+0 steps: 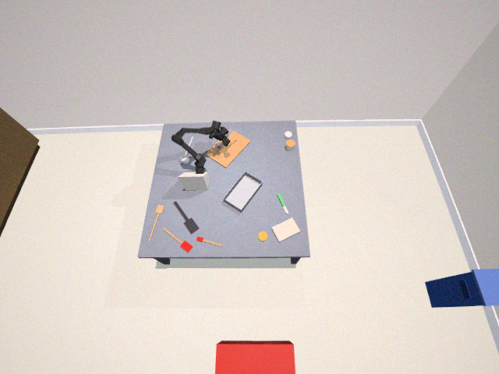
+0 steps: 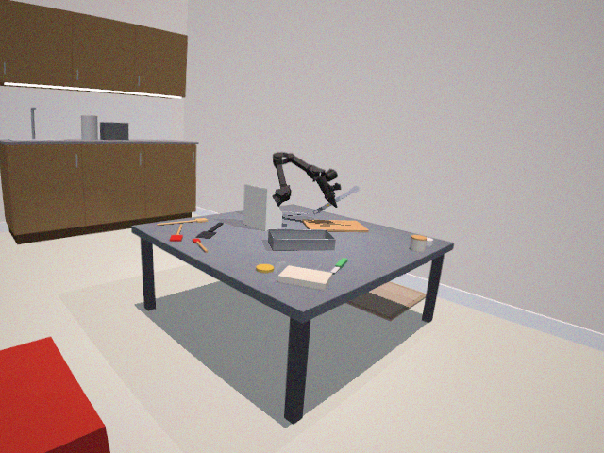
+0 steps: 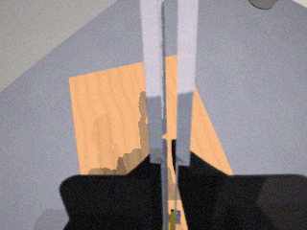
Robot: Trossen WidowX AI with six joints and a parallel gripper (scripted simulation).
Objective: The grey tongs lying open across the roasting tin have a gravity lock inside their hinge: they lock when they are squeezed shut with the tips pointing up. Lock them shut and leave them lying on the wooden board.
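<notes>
My gripper tip is now 120 mm above the wooden board, 10 mm to the right of it and 10 mm past it. From my gripper tip the other things lie so: orange disc (850 mm to the right, 210 mm ahead, 110 mm below); then roasting tin (460 mm to the right, 100 mm below, 90 mm ahead); then jar (550 mm ahead, 90 mm below, 50 mm to the right).
</notes>
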